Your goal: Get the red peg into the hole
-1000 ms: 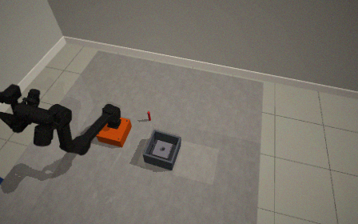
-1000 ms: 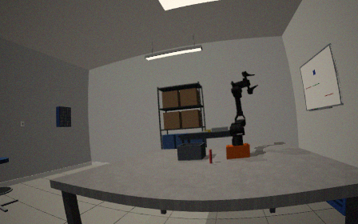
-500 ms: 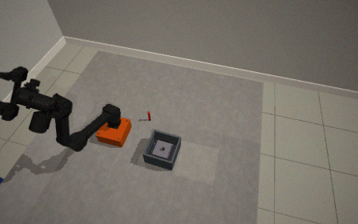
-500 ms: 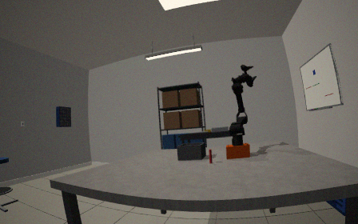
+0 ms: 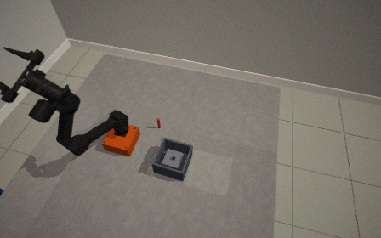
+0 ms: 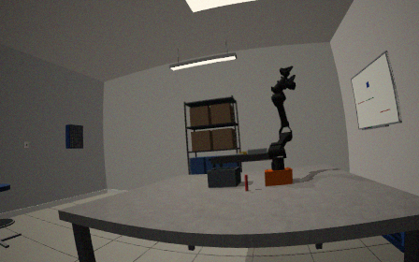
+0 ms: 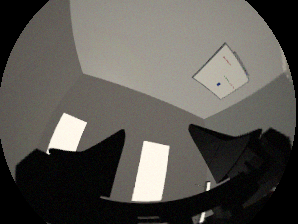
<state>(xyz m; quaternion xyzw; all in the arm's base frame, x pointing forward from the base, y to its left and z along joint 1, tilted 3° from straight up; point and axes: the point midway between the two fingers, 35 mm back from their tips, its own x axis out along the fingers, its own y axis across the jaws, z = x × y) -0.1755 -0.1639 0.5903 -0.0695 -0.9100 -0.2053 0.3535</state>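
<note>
Now: gripper tip 640 mm above the red peg, 370 mm short of it and 310 mm to the right of it. From my gripper tip the other things lie so: grey bottom plate (640 mm below, 510 mm ahead, 100 mm to the left); then dark box (660 mm below, 510 mm ahead, 100 mm to the left).
</note>
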